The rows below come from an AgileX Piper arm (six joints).
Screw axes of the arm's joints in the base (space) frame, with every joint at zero. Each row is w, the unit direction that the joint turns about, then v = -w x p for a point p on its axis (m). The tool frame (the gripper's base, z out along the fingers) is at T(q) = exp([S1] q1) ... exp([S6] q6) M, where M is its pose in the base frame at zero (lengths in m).
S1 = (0, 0, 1, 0, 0, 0)
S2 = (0, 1, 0, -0.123, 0, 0)
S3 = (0, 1, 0, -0.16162, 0, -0.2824)
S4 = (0.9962, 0, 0.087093, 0, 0.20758, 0)
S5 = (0, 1, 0, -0.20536, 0, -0.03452)
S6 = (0.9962, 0, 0.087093, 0, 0.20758, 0)
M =
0.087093 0 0.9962 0.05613
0 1 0 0
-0.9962 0 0.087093 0.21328
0 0 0 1
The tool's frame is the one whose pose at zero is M.
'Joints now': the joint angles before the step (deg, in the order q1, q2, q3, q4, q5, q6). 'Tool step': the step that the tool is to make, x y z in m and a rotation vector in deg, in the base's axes. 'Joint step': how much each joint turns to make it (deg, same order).
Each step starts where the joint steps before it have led.
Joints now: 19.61, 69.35, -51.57, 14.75, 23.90, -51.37
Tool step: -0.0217, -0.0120, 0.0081, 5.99, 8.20, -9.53
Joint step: -0.14, -4.59, 0.00, -7.79, 8.77, 20.11
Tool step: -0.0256, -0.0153, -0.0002, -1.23, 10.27, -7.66
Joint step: 0.02, -3.96, -0.01, -6.96, 13.65, 12.93
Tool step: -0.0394, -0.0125, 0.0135, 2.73, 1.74, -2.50
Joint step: -0.01, -8.46, 1.06, 1.08, 8.10, 3.29
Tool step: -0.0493, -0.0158, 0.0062, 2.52, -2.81, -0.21
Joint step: 0.03, -11.86, 3.22, 1.03, 5.13, 0.68
